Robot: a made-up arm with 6 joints.
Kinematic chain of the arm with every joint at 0, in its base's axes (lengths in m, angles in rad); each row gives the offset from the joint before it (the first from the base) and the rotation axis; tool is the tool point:
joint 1: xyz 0 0 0.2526 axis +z
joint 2: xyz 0 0 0 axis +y
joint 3: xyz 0 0 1.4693 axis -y
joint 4: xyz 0 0 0 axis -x
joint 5: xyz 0.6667 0 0 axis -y
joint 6: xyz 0 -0.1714 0 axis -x
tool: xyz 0 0 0
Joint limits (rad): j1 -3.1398..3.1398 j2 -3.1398..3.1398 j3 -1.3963..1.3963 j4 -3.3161..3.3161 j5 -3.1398..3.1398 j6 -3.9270..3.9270
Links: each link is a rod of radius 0.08 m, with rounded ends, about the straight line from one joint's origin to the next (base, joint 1, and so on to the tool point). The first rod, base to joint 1, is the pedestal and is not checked.
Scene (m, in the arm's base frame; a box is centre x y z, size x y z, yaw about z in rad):
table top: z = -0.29
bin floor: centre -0 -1.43 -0.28 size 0.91 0.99 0.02 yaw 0.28
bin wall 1: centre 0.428 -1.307 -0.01 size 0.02 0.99 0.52 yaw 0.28
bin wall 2: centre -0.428 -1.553 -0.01 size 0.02 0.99 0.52 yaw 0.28
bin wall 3: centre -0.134 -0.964 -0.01 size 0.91 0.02 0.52 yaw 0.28
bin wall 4: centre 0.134 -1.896 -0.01 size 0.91 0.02 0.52 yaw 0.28
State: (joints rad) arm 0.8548 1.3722 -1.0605 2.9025 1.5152 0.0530
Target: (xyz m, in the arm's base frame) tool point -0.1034 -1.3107 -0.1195
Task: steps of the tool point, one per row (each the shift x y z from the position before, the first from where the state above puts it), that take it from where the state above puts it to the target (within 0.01 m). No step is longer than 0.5 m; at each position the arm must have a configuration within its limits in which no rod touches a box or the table.
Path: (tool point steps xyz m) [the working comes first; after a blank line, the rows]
Joints at the target: -1.7628 1.3746 -0.5254 2.6204 1.5152 0.0530
Straight joint move there: touches bin wall 1.

1: 0.3138 -0.1047 0.1331
2: 0.2739 -0.2225 0.2000
3: 0.1617 -0.3209 0.2650
4: -0.0077 -0.3526 0.3150
5: -0.1883 -0.2859 0.3383
6: -0.3187 -0.1214 0.3268
7: 0.0335 -0.3663 -0.3244
8: -0.1240 -0.2940 -0.3708
9: -0.2311 -0.1690 -0.3845
10: -0.2724 -0.0221 -0.3686
11: -0.2491 0.1146 -0.3271

